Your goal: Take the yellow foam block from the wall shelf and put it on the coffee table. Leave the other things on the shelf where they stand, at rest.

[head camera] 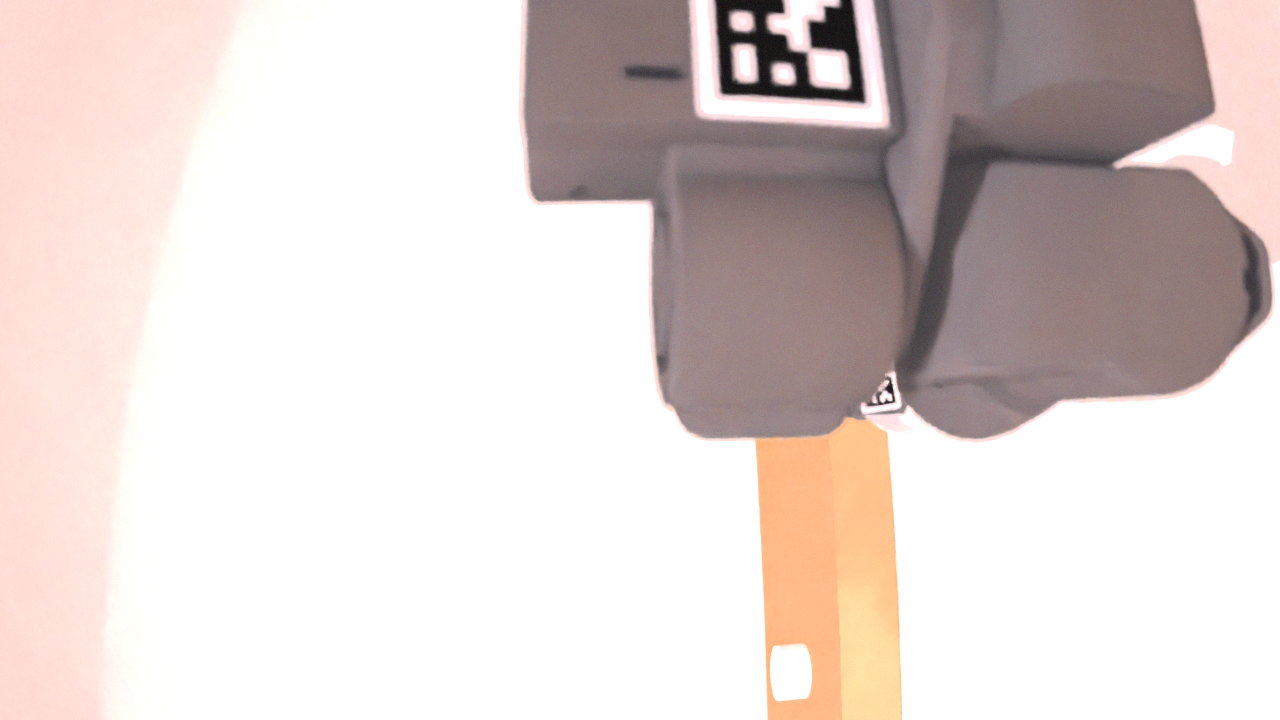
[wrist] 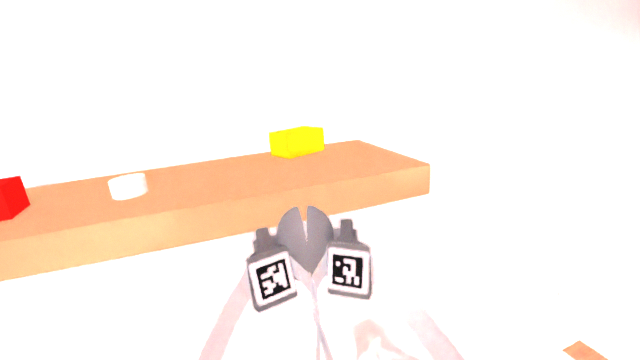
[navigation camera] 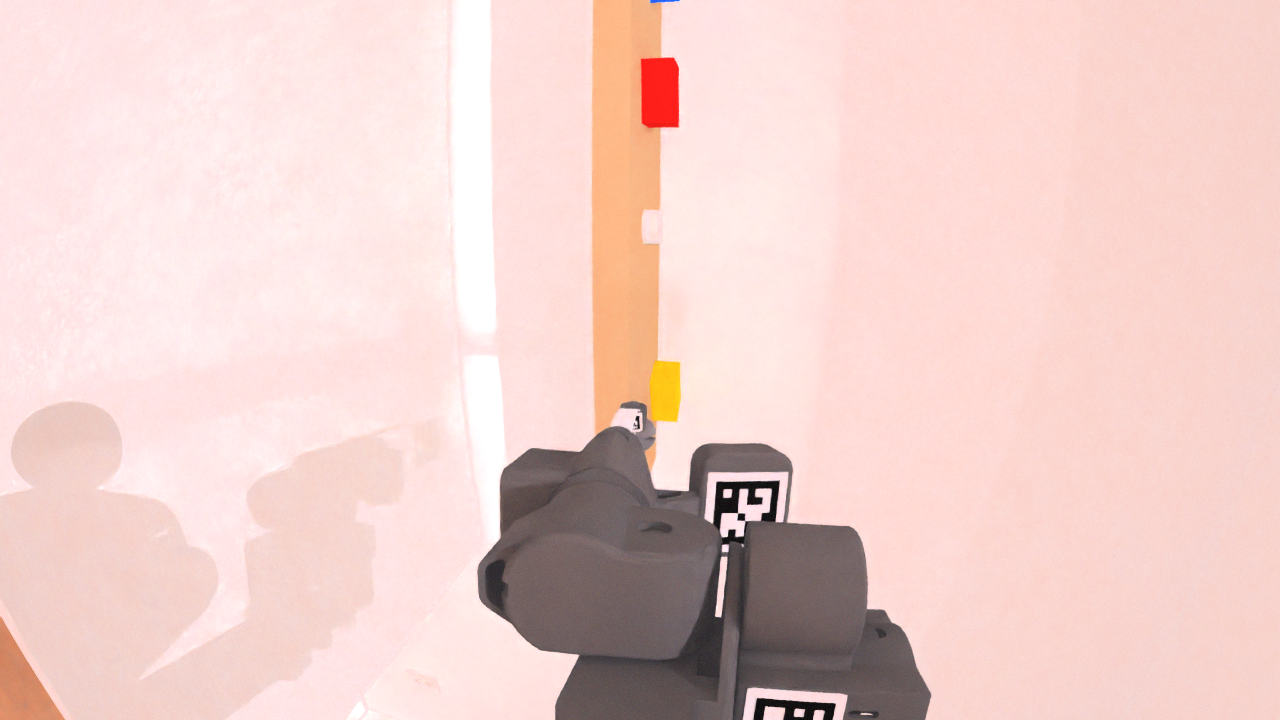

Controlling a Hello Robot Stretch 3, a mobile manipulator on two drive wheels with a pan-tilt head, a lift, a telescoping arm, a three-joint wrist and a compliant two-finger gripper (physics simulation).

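Places are measured from the robot's base along level axes (x ahead, y left, z up), in centimetres.
Pixels of known places: gripper, fingertip midpoint: (navigation camera: 633,429).
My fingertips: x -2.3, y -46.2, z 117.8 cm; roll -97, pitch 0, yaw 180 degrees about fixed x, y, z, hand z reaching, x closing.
Note:
Ahead of a thing's pixels: the offset from my fingertips to its top centre. "pt": to the spot under its first point.
The yellow foam block @[dz -0.4, dx -1.3, dy -44.8 cm] (navigation camera: 665,391) (wrist: 297,142) rests on the wall shelf (head camera: 799,555) (navigation camera: 612,304) (wrist: 350,190), near the shelf's end and at its back edge in the wrist view. My gripper (navigation camera: 634,424) (wrist: 304,231) is shut, its two fingertips nearly touching with no block between them. In the wrist view it is in front of the shelf's front edge, apart from the block. In the head view the wrist hides most of the gripper, and the block does not show. The coffee table cannot be made out for certain in any view.
A white round object @[dz -2.5, dx +24.5, dy -27.8 cm] (head camera: 791,671) (navigation camera: 651,226) (wrist: 128,186) and a red block @[dz -0.4, dx +43.3, dy -23.3 cm] (navigation camera: 660,93) (wrist: 11,198) stand farther along the shelf. A blue object @[pt dz -2.8, dx +59.4, dy -23.3 cm] (navigation camera: 664,0) shows at the navigation view's top edge. A brown corner (wrist: 584,351) shows low in the wrist view.

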